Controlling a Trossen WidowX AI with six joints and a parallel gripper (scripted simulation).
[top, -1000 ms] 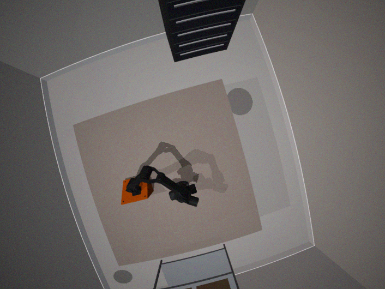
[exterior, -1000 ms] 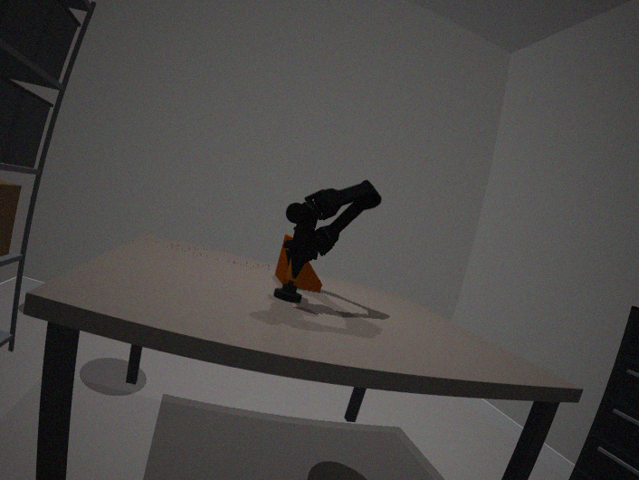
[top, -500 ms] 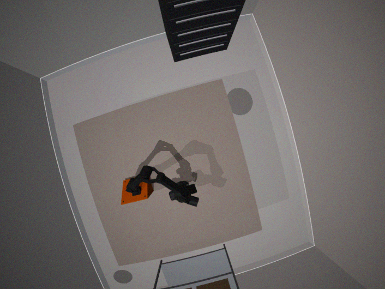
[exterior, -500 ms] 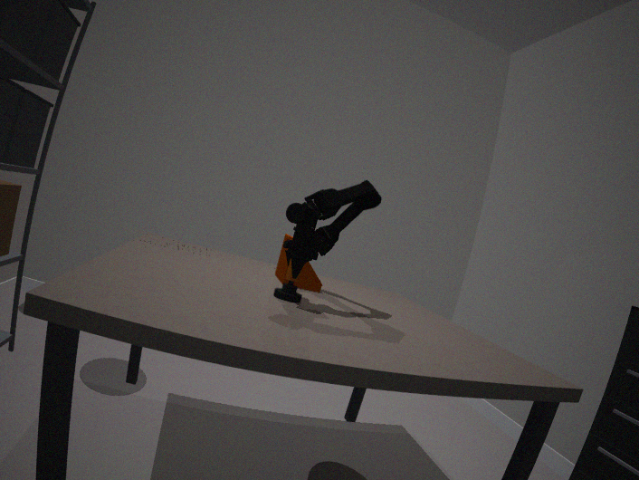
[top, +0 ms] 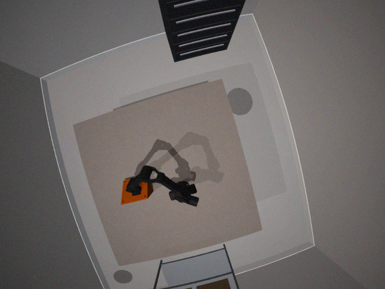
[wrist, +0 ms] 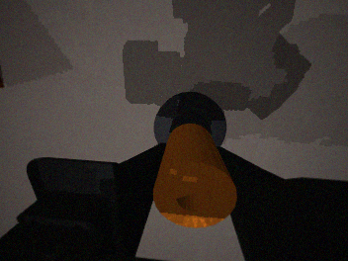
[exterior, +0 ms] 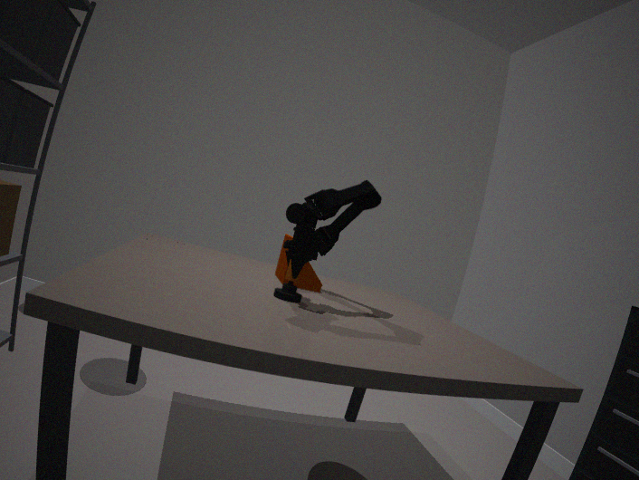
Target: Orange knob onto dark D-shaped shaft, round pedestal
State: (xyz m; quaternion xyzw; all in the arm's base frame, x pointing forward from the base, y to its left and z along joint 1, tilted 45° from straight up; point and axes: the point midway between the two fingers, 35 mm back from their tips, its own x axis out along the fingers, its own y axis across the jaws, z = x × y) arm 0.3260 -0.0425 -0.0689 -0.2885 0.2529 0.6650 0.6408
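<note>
Right now my gripper tip is 4 cm above the round dark pedestal. Round my gripper tip: orange knob 2 cm above.
</note>
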